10 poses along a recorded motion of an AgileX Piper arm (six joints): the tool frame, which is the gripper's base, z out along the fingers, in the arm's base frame.
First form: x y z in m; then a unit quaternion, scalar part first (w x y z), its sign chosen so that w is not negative.
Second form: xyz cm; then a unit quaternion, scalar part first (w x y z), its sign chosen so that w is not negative. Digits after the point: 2 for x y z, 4 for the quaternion.
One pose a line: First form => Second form
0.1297 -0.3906 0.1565 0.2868 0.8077 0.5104 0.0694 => 12.97 -39.06 15.65 0.2868 0.8077 0.5104 0.0694
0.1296 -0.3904 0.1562 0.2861 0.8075 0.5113 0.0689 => 12.96 -39.04 15.62 0.2861 0.8075 0.5113 0.0689
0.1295 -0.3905 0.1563 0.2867 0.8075 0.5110 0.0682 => 12.95 -39.05 15.63 0.2867 0.8075 0.5110 0.0682
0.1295 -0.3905 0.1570 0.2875 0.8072 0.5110 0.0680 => 12.95 -39.05 15.70 0.2875 0.8072 0.5110 0.0680
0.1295 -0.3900 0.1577 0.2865 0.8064 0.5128 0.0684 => 12.95 -39.00 15.77 0.2865 0.8064 0.5128 0.0684
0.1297 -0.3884 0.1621 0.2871 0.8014 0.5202 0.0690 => 12.97 -38.84 16.21 0.2871 0.8014 0.5202 0.0690
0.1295 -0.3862 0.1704 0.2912 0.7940 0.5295 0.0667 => 12.95 -38.62 17.04 0.2912 0.7940 0.5295 0.0667
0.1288 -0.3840 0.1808 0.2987 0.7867 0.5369 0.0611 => 12.88 -38.40 18.08 0.2987 0.7867 0.5369 0.0611
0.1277 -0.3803 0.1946 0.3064 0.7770 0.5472 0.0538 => 12.77 -38.03 19.46 0.3064 0.7770 0.5472 0.0538
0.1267 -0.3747 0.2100 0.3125 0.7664 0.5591 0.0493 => 12.67 -37.47 21.00 0.3125 0.7664 0.5591 0.0493
